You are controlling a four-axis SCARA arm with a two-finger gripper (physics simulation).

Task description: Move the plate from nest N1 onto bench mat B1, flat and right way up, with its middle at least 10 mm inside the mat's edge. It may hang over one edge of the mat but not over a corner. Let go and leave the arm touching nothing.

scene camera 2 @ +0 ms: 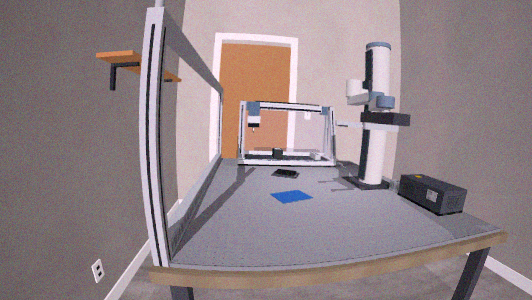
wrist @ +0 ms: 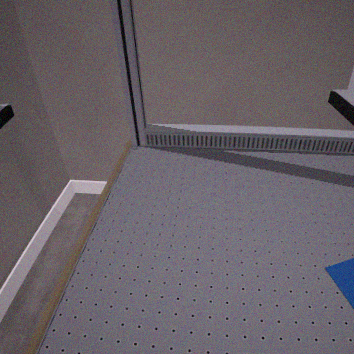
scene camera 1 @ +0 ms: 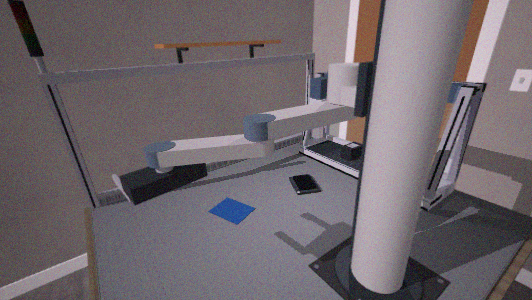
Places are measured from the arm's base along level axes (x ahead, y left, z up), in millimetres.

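Where they show: gripper, fingertip midpoint: (scene camera 2: 348,124) (wrist: 166,80) (scene camera 1: 145,167); arm's base at its link origin: (scene camera 2: 369,184) (scene camera 1: 375,276).
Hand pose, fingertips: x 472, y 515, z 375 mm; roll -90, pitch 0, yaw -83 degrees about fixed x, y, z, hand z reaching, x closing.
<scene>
Each offset is from my fingertips to the centre of the thing. "spot": to the spot under its first point. Level surfaces: height alone.
The black plate @[dz -343, dx +57, dy -708 mm] (scene camera 1: 303,182) (scene camera 2: 286,172) lies flat in the low dark grey nest N1 @[spot: dz -354, dx -24, dy -693 mm] (scene camera 1: 313,191), beyond the mat in scene camera 2; neither shows in the wrist view. The blue bench mat B1 @[dz -360 mm] (scene camera 1: 232,210) (scene camera 2: 291,195) lies flat on the table with no plate on it; its corner @[spot: dz -360, dx +136, dy -246 mm] (wrist: 344,280) shows at the right of the wrist view. My gripper (scene camera 2: 351,125) (wrist: 166,80) is open and empty, its fingertips far apart at both sides of the wrist view. It hangs high above the table, away from the plate; in scene camera 1 the arm partly hides it.
The arm's white column (scene camera 1: 400,150) (scene camera 2: 375,155) stands on the table @[dz -362 mm] (scene camera 1: 165,250) (scene camera 2: 225,240). A gantry frame (scene camera 2: 287,162) stands behind the nest with a black block @[spot: dz -248, dx +26, dy -1035 mm] (scene camera 1: 351,150) (scene camera 2: 277,153) inside. A tall frame post @[dz -85, dx +552, dy +190 mm] (scene camera 2: 154,135) (wrist: 131,75) rises at the table's corner. A dark box @[spot: dz -280, dx -504, dy -25 mm] (scene camera 2: 432,194) sits near the column.
</scene>
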